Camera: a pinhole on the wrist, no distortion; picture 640 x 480 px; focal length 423.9 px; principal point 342.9 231.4 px. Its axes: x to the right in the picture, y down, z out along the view. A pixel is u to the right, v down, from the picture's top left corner.
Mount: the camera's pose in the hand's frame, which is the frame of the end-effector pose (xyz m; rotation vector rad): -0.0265 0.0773 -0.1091 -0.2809 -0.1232 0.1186
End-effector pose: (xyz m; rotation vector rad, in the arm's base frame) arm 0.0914 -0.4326 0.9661 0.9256 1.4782 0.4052
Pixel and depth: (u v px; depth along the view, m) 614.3 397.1 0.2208
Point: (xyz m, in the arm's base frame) 0.2574 -0.2577 1.0769
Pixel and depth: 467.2 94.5 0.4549
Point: 0.4810 -0.4484 0.9256
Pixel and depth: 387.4 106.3 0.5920
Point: 0.5963 -0.5482 0.9631
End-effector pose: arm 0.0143 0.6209 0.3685 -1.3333 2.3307 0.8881
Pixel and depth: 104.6 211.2 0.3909
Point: 0.0429 1.0264 0.3907
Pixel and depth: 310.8 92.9 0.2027
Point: -0.0135 0.7533 0.3497
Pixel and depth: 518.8 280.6 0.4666
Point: -0.2861 0.8845 0.1593
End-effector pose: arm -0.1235 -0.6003 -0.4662 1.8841 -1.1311 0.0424
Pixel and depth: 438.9 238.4 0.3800
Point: -0.3629 -0.8217 -0.4829
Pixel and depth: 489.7 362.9 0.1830
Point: -0.2777 -0.6750 -0.3684
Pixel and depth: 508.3 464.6 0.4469
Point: -0.5185 -0.9054 -0.2868
